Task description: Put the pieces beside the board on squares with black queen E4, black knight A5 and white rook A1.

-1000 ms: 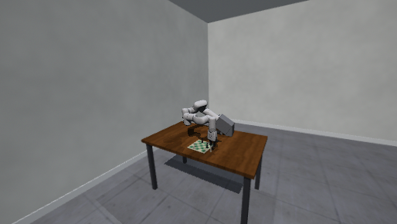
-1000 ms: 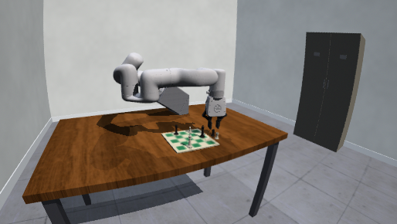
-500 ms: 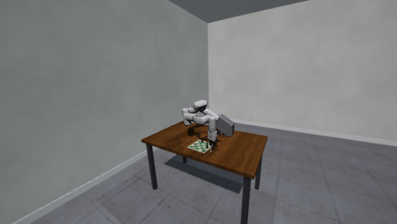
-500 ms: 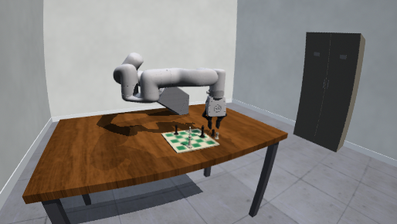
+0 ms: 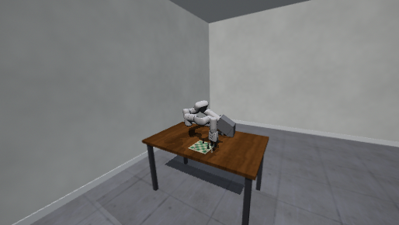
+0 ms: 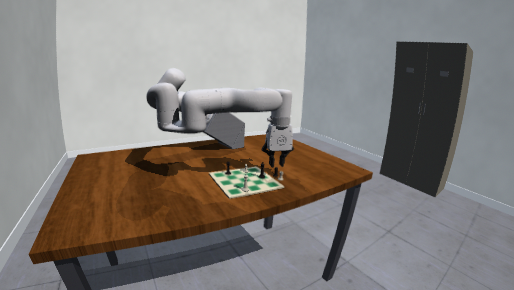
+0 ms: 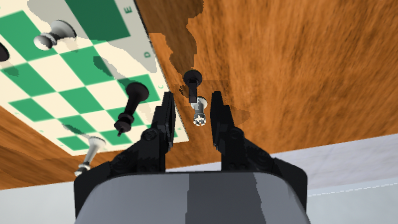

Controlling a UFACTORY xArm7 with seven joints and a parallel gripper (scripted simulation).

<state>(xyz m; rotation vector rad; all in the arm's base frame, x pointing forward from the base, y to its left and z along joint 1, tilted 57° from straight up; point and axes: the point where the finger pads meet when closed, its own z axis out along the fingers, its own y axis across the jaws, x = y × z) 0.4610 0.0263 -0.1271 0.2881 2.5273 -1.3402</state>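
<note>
My gripper is now 50 mm above the black knight. From my hand the other things lie so: white rook: 40 mm ahead, 50 mm below; then cream board: 10 mm behind, 140 mm to the right, 60 mm below; then black queen: 10 mm behind, 60 mm to the right, 30 mm below.
</note>
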